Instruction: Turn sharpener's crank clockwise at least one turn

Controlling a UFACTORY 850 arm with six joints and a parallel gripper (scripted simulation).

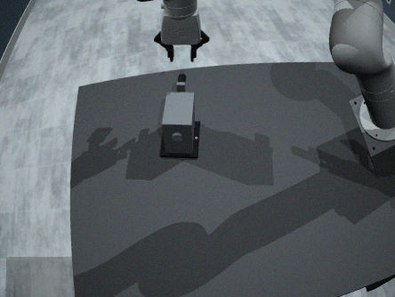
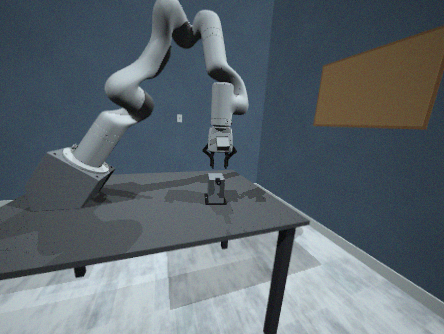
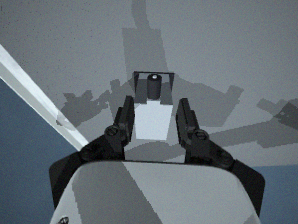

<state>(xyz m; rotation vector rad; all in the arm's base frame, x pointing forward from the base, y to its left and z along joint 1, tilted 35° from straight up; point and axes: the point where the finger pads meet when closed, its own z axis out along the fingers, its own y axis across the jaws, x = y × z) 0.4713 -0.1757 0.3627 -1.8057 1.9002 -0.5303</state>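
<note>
Right now the crank knob is 9 cm below my hand and 2 cm to the left of it.
</note>
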